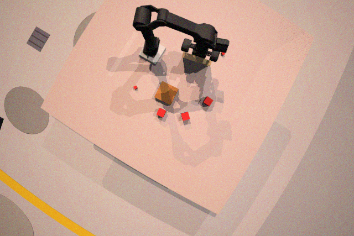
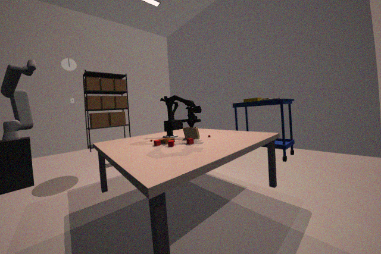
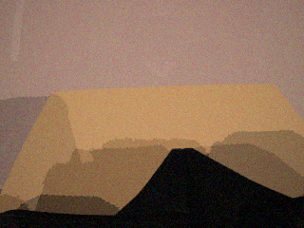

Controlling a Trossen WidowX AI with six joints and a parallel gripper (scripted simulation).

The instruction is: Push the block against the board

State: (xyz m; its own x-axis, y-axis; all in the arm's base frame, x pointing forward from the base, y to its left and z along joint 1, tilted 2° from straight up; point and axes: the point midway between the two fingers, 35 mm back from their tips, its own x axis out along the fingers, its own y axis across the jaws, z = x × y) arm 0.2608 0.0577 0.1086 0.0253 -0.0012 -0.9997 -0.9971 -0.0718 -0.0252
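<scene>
Right now the board is 30 mm below my gripper tip and 10 mm to the right of it. From my gripper tip the other things lie so: square block (250 mm to the right, 80 mm behind, 70 mm below).
</scene>
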